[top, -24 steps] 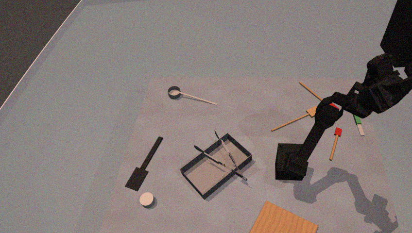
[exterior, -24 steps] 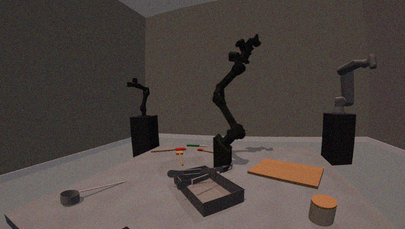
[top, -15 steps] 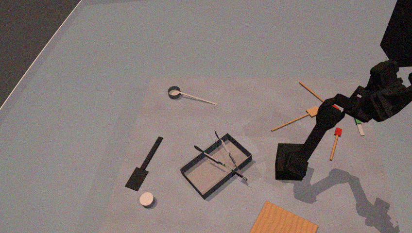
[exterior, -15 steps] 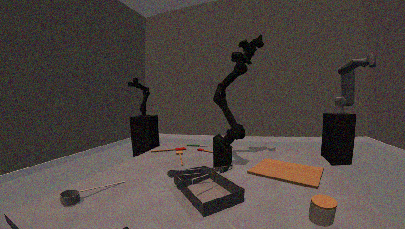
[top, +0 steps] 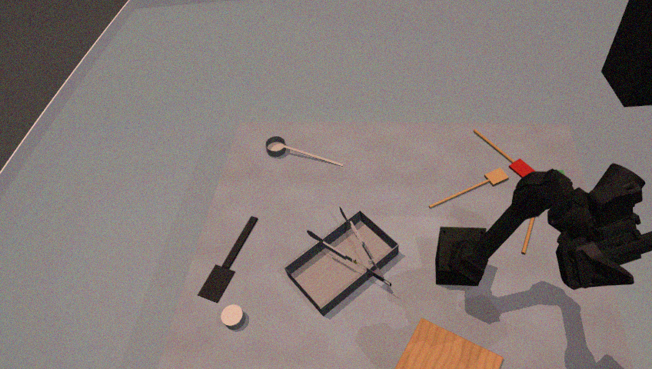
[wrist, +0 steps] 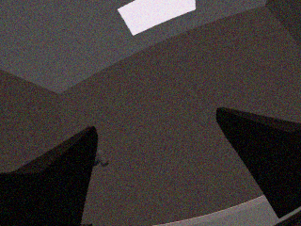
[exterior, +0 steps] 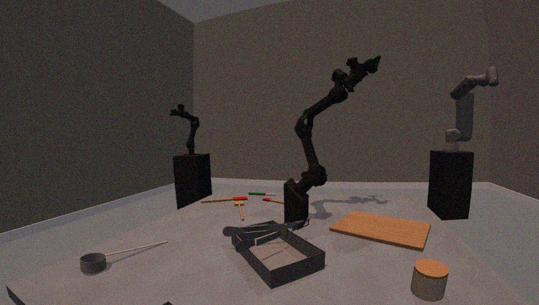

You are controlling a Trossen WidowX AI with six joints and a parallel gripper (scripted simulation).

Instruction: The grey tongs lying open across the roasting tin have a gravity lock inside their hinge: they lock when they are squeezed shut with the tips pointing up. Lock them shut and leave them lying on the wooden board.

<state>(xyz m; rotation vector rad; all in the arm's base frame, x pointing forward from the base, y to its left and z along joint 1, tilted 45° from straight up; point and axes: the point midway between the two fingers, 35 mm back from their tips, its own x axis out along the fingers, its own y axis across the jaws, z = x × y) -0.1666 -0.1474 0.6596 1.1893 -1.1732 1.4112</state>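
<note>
Now: gripper tip 720 mm above the dark roasting tin, 450 mm to the left of it and 440 mm short of it. The rest, counted from my gripper tip: white disc 760 mm ahead, 730 mm below, 290 mm to the right; wooden board 740 mm below, 220 mm ahead, 40 mm to the right; lidded jar 710 mm below, 610 mm ahead, 30 mm to the right.
</note>
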